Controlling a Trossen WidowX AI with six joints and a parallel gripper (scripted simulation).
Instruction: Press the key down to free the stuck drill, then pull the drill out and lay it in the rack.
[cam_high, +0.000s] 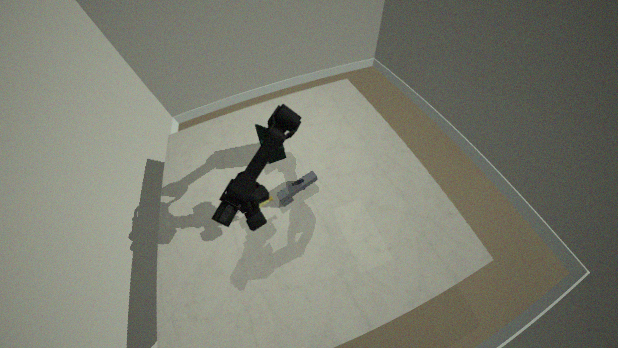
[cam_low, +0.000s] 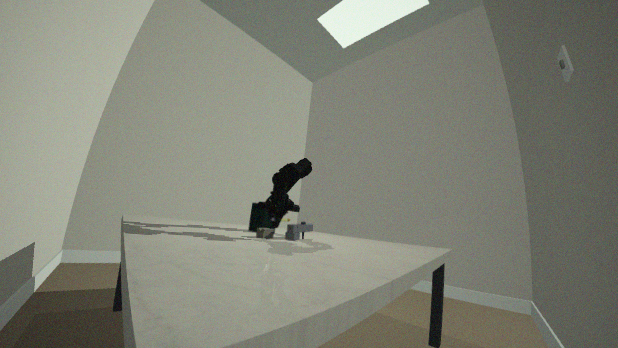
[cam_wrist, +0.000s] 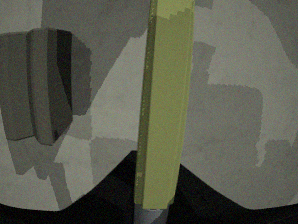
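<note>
Right now my gripper tip is 1 cm past the drill, 4 cm to the right of it and 4 cm below it. From my gripper tip the other things lie so: grey rack (8 cm behind, 1 cm to the left, 3 cm below); then dark key (5 cm behind, 22 cm to the left).
</note>
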